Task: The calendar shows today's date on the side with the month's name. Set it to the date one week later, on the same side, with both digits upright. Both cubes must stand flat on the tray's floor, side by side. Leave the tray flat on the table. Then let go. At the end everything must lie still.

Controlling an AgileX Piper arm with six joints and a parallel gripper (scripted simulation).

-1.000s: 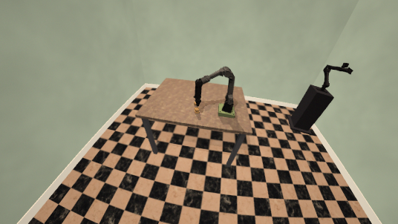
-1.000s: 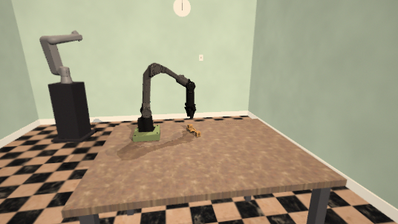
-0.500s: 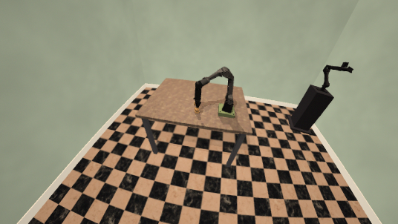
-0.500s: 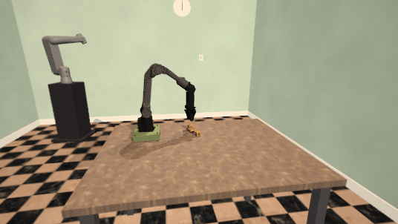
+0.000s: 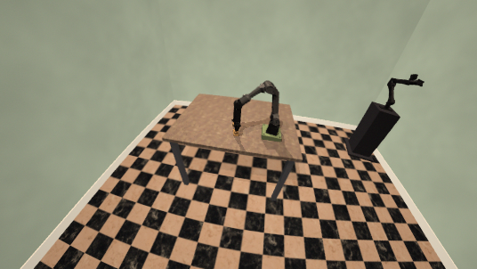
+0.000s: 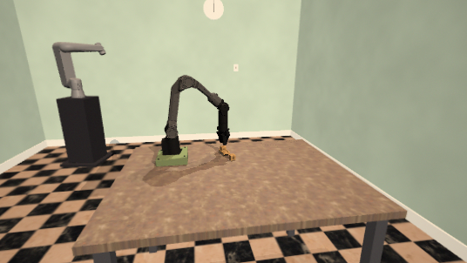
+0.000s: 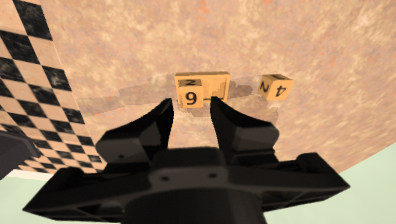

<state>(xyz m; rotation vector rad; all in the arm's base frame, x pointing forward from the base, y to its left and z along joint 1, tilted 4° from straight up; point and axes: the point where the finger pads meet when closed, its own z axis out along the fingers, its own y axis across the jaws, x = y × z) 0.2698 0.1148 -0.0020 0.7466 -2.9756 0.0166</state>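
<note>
Right now my hand is 50 mm above the orange tray, 10 mm to the left of it and 10 mm short of it.
</note>
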